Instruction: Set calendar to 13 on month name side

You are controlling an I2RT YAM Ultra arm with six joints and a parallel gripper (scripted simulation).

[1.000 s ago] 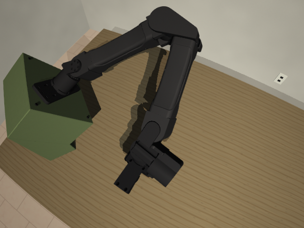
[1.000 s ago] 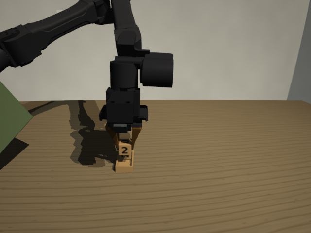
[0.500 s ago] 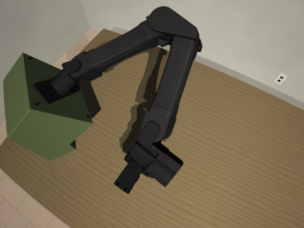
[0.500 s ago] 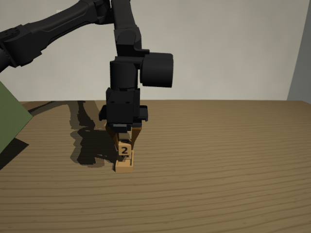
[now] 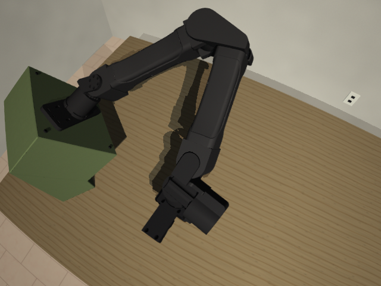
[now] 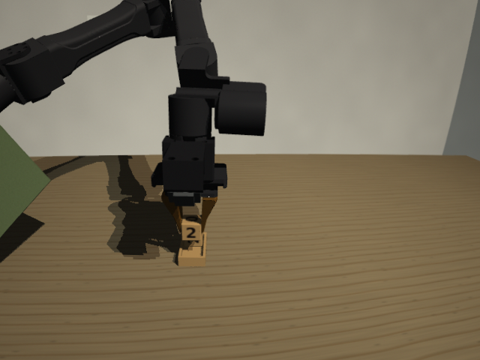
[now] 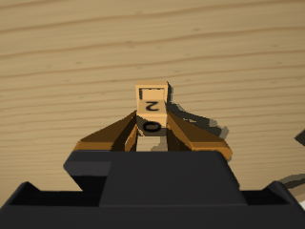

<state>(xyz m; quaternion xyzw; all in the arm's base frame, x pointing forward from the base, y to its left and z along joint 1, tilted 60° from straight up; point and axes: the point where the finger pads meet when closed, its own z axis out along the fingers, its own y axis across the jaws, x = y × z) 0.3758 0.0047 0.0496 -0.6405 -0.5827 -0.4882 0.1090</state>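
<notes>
The wooden cube lies right at my hand. Round my hand: wooden tray: 50 mm below, 20 mm to the left.
</notes>
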